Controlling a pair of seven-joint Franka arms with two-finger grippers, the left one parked.
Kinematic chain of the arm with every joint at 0, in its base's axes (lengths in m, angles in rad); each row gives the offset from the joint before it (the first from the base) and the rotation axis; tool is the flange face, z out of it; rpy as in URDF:
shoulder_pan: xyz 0 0 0.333 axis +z
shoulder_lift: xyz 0 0 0 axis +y
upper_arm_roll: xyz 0 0 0.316 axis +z
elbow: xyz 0.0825 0 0 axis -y
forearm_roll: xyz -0.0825 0 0.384 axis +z
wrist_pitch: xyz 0 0 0 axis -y
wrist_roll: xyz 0.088 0 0 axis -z
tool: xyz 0 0 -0.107 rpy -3.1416 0 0
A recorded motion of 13 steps. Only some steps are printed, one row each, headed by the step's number.
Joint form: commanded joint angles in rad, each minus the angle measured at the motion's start. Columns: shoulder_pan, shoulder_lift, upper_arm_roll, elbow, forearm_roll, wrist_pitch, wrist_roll.
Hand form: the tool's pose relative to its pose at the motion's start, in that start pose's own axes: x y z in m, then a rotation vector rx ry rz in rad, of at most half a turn. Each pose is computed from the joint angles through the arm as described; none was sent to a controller.
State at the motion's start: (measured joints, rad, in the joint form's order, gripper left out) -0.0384 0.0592 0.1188 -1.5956 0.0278 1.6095 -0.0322
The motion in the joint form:
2: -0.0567 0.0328 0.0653 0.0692 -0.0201 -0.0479 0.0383
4: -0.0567 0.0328 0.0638 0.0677 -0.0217 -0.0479 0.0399
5: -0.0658 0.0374 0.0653 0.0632 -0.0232 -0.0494 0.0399
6: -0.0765 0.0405 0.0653 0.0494 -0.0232 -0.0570 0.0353
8: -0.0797 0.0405 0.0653 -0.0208 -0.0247 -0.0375 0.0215
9: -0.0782 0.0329 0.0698 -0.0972 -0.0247 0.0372 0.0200
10: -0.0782 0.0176 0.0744 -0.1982 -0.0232 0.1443 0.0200
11: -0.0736 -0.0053 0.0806 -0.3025 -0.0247 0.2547 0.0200
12: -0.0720 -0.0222 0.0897 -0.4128 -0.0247 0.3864 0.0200
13: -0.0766 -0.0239 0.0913 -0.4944 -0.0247 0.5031 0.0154
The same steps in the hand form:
2: 0.0060 -0.0002 -0.0106 -0.0106 -0.0108 0.0288
4: 0.0060 0.0008 -0.0099 -0.0122 -0.0123 0.0319
5: 0.0068 0.0058 -0.0052 -0.0122 -0.0225 0.0397
6: 0.0060 0.0123 0.0034 -0.0105 -0.0467 0.0460
8: 0.0042 0.0148 0.0347 -0.0101 -0.0974 0.0359
9: 0.0048 0.0115 0.0605 -0.0117 -0.0917 0.0286
10: 0.0027 0.0087 0.0913 -0.0137 -0.0707 0.0244
11: -0.0037 0.0024 0.1191 -0.0207 -0.0425 0.0133
12: -0.0109 -0.0033 0.1510 -0.0250 -0.0048 0.0025
13: -0.0156 -0.0009 0.1778 -0.0259 0.0320 0.0006

